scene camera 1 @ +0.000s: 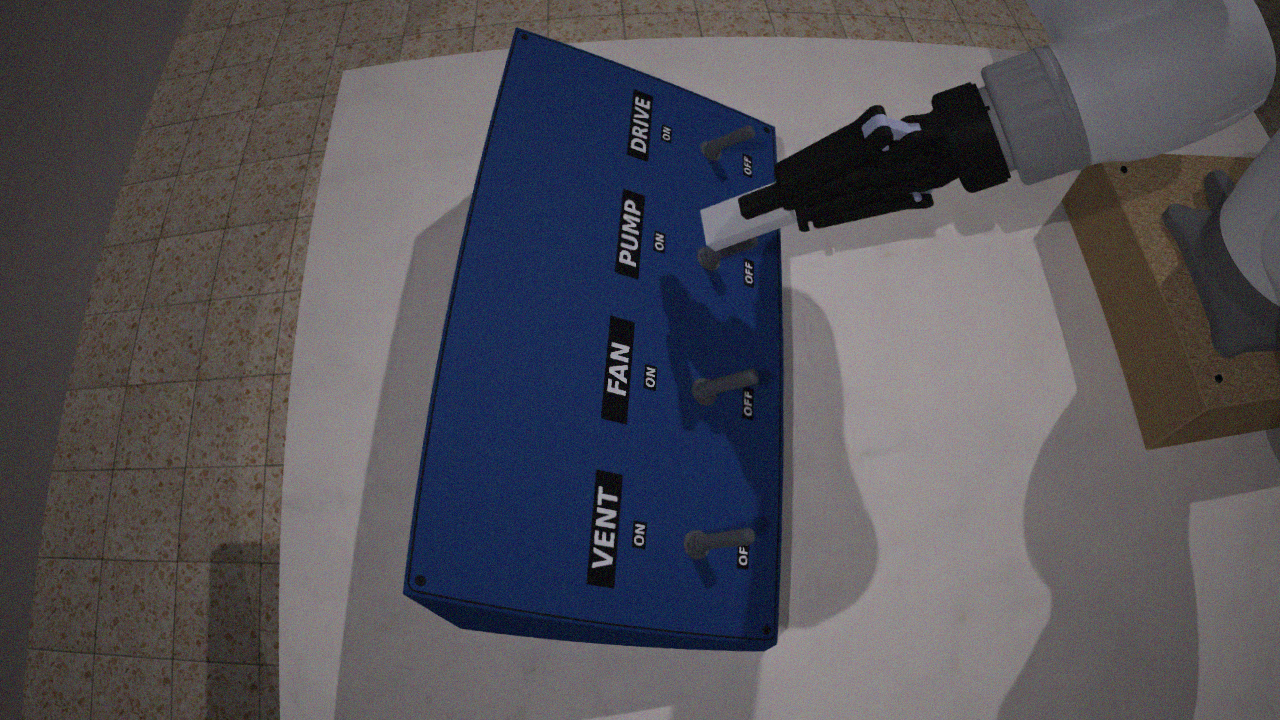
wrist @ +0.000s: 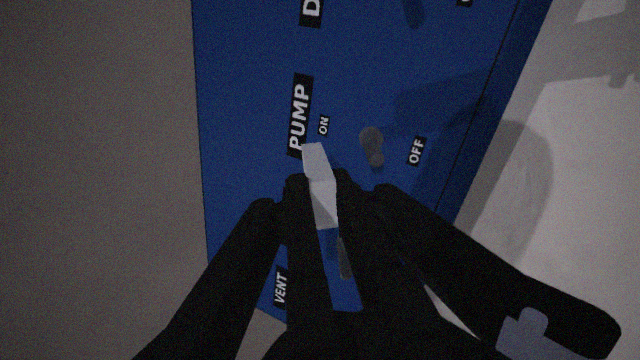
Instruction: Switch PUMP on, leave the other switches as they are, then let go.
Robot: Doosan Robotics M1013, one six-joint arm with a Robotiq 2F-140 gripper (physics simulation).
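Frame: origin at the arm's base, x back, y left, z down, level; metres.
Where they show: gripper, fingertip midpoint: (scene camera 1: 707, 230) (wrist: 312, 161); arm's base at its link origin: (scene camera 1: 1249, 281).
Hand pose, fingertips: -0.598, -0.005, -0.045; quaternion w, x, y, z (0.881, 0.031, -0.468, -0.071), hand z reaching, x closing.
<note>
Things, the pixels of their top centre, and the offset from my fingertips, as dx, dy, dz. "pt": a spot on its surface instead. Level surfaces: height alone.
- PUMP switch at a spot on its surface: (wrist: 372, 142) (scene camera 1: 731, 241) pt +0.024, -0.017, +0.040
- DRIVE switch at its top centre: (scene camera 1: 733, 126) +0.035, -0.131, +0.023
- FAN switch at its top centre: (scene camera 1: 732, 372) (wrist: 331, 266) +0.013, +0.108, +0.023
- VENT switch at its top centre: (scene camera 1: 727, 533) +0.002, +0.228, +0.023
- pale table at its surface level: dz +0.153
The blue panel (scene camera 1: 528, 268) (wrist: 240, 100) carries a row of grey lever switches. The PUMP switch (scene camera 1: 708, 258) (wrist: 372, 142) leans toward its OFF label; in the scene view the fingers partly cover it. The DRIVE switch (scene camera 1: 729, 143), FAN switch (scene camera 1: 726, 386) and VENT switch (scene camera 1: 720, 540) also lean toward OFF. My gripper (scene camera 1: 706, 230) (wrist: 312, 161) is shut with nothing between its pale fingertips. The tips are above the panel close to the PUMP switch. In the wrist view they appear on the ON side of the lever, with the lever outside the fingers.
The panel stands on a pale table (scene camera 1: 930, 358). A wooden block (scene camera 1: 1118, 295) under the arm's base is at the right. The DRIVE lever is a short way beyond the gripper, and the FAN lever is on the other side of PUMP. The arm comes in from the upper right.
</note>
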